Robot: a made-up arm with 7 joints.
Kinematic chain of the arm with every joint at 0, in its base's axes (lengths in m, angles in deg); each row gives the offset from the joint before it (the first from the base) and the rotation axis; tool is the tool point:
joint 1: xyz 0 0.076 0 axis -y
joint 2: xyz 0 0.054 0 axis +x
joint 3: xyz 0 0 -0.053 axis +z
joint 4: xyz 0 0 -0.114 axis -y
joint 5: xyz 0 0 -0.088 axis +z
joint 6: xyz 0 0 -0.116 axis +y
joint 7: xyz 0 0 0 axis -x
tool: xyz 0 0 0
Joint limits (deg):
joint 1: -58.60..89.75
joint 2: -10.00..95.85
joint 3: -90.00..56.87
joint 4: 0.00..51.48
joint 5: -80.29..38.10
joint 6: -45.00..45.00
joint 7: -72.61..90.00
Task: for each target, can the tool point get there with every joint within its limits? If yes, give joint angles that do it. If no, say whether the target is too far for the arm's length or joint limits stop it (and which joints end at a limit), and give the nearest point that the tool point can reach.
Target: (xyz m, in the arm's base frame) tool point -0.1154 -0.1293 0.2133
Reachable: no: joint limits stop it (at a limit: joint 1, joint 2, joint 3, joint 4) | nearest point -0.2235 -0.0782 -0.1364 | short by 0.370 m
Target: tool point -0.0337 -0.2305 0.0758
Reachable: no: joint limits stop it (at a limit: joint 1, joint 2, joint 3, joint 4) | nearest point -0.2235 -0.0782 -0.1364 | short by 0.323 m
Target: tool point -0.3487 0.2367 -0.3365
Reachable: no: too far | nearest point -0.2607 0.2098 -0.2516 | short by 0.125 m
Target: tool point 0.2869 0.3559 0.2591
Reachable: no: too far | nearest point 0.2314 0.3124 0.1586 | short by 0.123 m
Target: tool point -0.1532 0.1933 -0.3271
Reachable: yes | joints -34.89 10.56 -2.78 17.55 -51.59 23.85 -60.13
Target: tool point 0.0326 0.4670 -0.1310
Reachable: yes | joints -20.78 76.57 -21.02 23.85 -52.93 25.81 -32.72
